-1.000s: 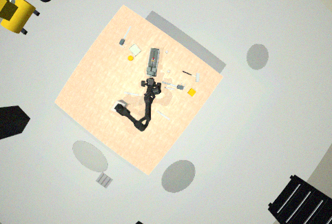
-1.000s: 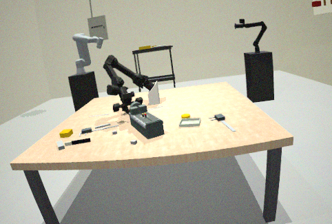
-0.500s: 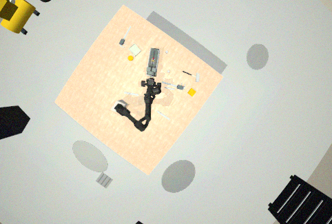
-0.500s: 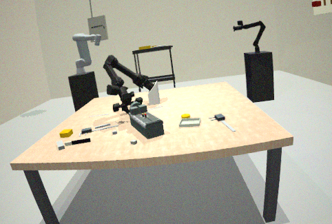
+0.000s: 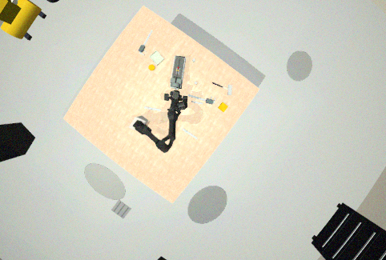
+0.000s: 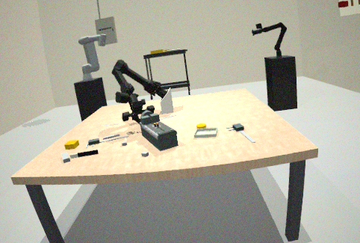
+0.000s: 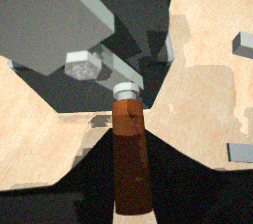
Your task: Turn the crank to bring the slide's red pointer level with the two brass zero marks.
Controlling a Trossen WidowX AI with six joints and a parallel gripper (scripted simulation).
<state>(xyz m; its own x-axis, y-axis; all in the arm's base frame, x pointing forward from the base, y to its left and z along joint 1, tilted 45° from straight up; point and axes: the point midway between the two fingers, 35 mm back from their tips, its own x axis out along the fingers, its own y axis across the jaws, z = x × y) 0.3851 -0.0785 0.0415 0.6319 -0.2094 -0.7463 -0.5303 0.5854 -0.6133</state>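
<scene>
Now: gripper tip 10 mm to the right of the crank and 40 mm below it. Round my gripper tip: red pointer (150 mm ahead, 110 mm to the left, 40 mm above); then brown crank handle (10 mm behind, 10 mm to the right, 30 mm above); then yellow disc (20 mm ahead, 310 mm to the left, 30 mm below).
</scene>
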